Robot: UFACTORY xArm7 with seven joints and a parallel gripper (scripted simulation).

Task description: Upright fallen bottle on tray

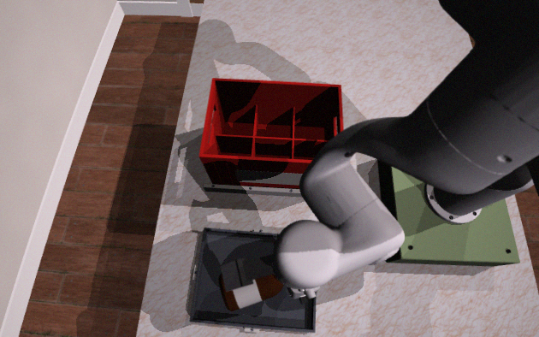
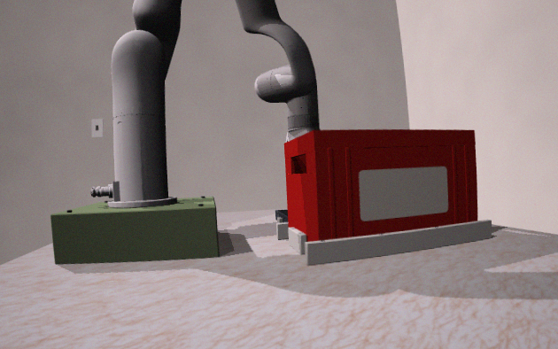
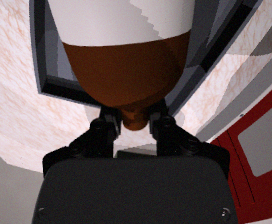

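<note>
My gripper is now 6 cm short of the brown bottle and 1 cm to the right of it. The rest, counted from my hand: red crate (1 cm behind, 28 cm to the right, 1 cm above); then dark grey tray (7 cm ahead, 6 cm below).
</note>
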